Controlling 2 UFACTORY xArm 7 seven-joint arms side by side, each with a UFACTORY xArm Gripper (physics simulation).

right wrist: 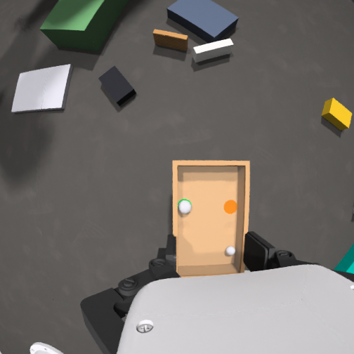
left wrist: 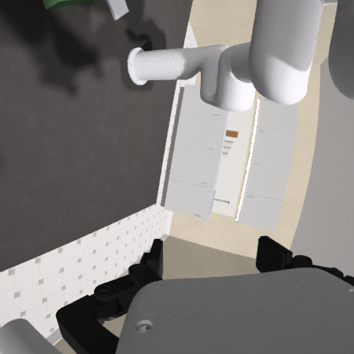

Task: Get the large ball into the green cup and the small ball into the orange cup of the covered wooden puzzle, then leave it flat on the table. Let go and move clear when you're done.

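The wooden puzzle [right wrist: 211, 163] is an open-looking tan tray in the right wrist view; its clear cover cannot be made out. The large white ball [right wrist: 184, 207] sits at the green cup [right wrist: 184, 200] by the left wall, with a green rim showing behind it. The orange cup [right wrist: 230, 206] near the right wall is empty. The small white ball [right wrist: 230, 250] lies on the puzzle floor near the close right corner, apart from the orange cup. My right gripper [right wrist: 210, 248] is shut on the puzzle's two long sides at its near end. My left gripper [left wrist: 211, 254] is open, away from the puzzle.
Beyond the puzzle lie a black block [right wrist: 117, 86], a pale flat slab [right wrist: 42, 89], a green box [right wrist: 82, 25], a dark blue block [right wrist: 202, 18], an orange-brown block [right wrist: 170, 40], a white block [right wrist: 213, 50] and a yellow block [right wrist: 337, 114]. A white arm [left wrist: 170, 65] crosses the left wrist view.
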